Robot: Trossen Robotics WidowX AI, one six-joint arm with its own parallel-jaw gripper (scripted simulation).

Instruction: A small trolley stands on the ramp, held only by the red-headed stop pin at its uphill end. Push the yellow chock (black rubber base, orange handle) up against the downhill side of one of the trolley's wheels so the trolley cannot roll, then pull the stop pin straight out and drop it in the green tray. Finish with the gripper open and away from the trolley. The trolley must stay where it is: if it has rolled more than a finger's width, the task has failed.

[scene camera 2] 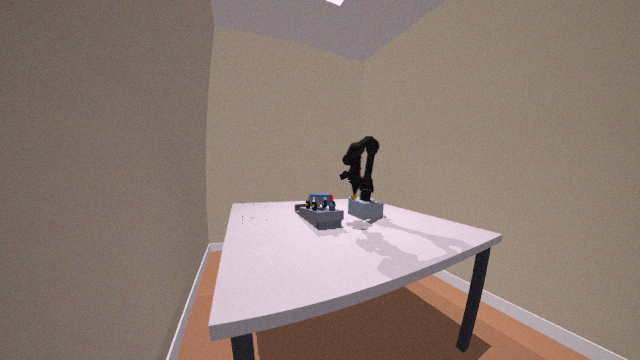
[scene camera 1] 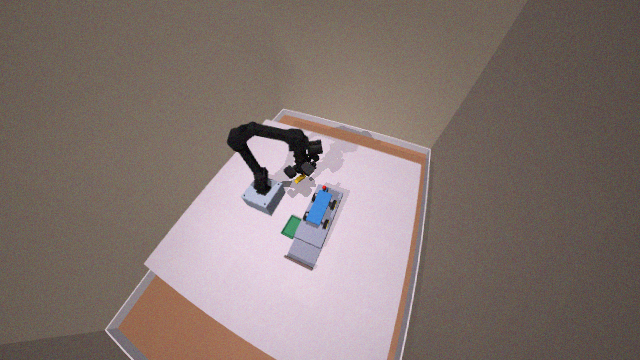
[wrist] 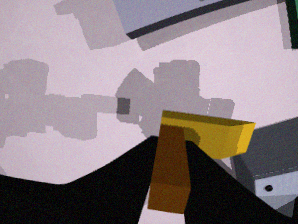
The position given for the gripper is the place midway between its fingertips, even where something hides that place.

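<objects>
Gripper (wrist: 170, 145) holding a yellow chock (wrist: 221, 138).
</objects>
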